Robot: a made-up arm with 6 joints.
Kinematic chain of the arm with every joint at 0, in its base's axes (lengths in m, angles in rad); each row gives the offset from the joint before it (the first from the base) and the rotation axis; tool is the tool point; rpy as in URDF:
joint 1: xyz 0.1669 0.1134 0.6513 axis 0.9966 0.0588 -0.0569
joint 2: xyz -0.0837 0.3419 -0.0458 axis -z
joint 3: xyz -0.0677 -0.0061 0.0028 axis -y
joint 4: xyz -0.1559 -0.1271 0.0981 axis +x
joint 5: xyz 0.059 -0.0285 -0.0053 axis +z
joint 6: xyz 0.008 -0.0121 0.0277 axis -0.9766 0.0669 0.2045
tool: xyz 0.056 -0.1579 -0.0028 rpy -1.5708 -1.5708 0
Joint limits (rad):
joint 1: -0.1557..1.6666
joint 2: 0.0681..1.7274
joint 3: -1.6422..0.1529
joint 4: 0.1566..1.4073
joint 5: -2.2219..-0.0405
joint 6: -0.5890..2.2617
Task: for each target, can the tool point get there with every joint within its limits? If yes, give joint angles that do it. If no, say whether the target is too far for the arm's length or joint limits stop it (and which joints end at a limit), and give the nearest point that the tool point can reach.
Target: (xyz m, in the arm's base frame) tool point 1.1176 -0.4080 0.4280
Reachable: no: too far | nearest point 0.2638 -0.0503 0.7383 | short by 0.976 m
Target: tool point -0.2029 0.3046 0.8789
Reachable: yes | joints 0.4861 1.5857 -0.9487 0.3280 -0.5217 1.3239
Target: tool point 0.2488 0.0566 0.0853
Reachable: no: joint limits stop it (at a limit: joint 1, joint 2, joint 3, joint 6) | nearest point 0.1887 0.2159 0.5402 | short by 0.486 m
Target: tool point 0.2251 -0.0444 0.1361
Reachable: no: joint limits stop it (at a limit: joint 1, joint 2, joint 3, joint 6) | nearest point 0.1613 0.1908 0.5474 | short by 0.478 m
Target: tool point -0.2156 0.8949 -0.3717
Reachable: no: too far | nearest point -0.0814 0.6917 0.4074 | short by 0.816 m
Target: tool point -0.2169 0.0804 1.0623
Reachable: yes | joints 1.2148 1.3193 -0.5691 0.5135 -1.5505 1.4409
